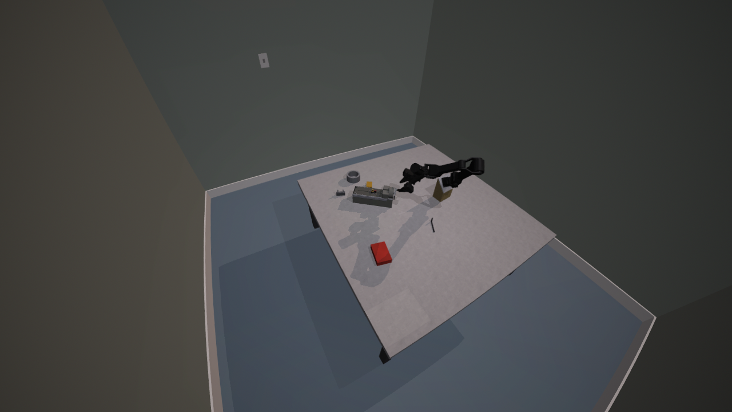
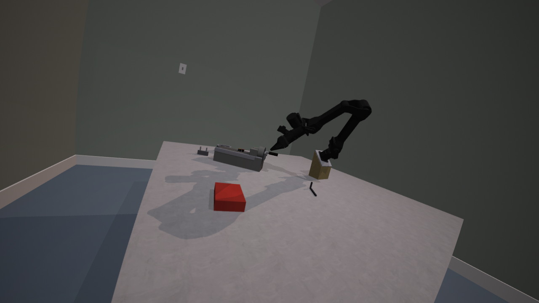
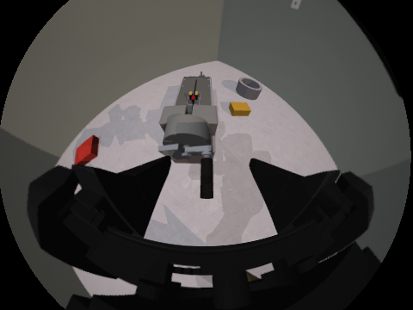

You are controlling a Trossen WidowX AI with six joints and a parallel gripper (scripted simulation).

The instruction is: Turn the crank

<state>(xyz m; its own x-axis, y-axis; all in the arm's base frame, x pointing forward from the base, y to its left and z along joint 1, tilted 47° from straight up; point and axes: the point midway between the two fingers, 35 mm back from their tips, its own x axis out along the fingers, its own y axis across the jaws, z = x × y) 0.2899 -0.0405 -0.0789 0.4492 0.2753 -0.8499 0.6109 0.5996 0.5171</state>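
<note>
My gripper tip is 10 mm past the black crank handle, 10 mm to the right of it and 20 mm above it. Also, from my gripper tip: yellow block: 100 mm ahead, 220 mm to the right, 110 mm below; red pointer: 140 mm ahead, 60 mm to the right, 40 mm below; black bent key: 80 mm behind, 280 mm to the left, 110 mm below.
</note>
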